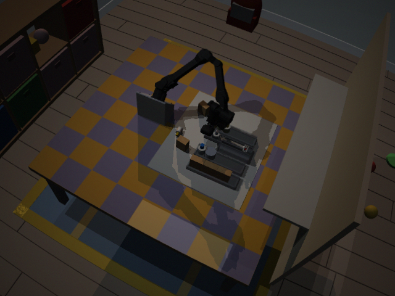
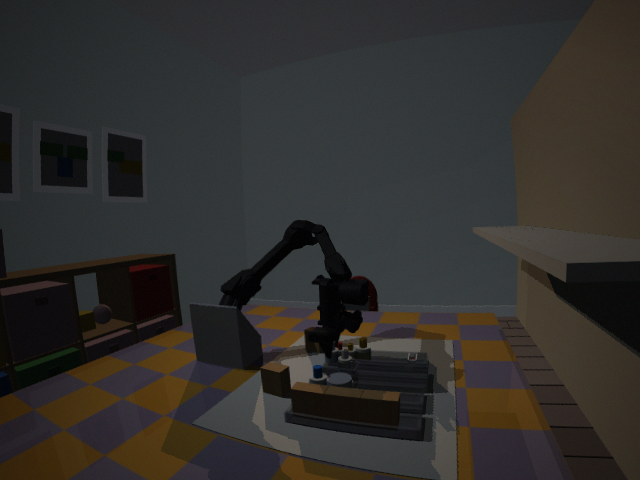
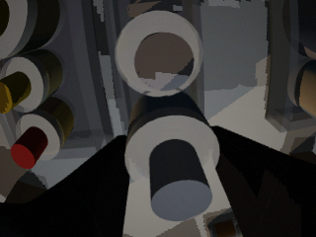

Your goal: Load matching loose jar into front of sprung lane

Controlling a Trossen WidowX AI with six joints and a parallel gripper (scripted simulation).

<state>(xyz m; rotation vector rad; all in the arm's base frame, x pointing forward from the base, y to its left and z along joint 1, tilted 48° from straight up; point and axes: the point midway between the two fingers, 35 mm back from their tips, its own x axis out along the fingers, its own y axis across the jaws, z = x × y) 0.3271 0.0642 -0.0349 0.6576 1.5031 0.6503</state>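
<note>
Now: the grey disc 60 mm ahead of my gripper tip, 130 mm to the right of it and 20 mm below it. Also, from my gripper tip: jar (160 mm behind, 70 mm to the right, 40 mm below); then sprung lane (150 mm ahead, 20 mm to the right, 30 mm below).
</note>
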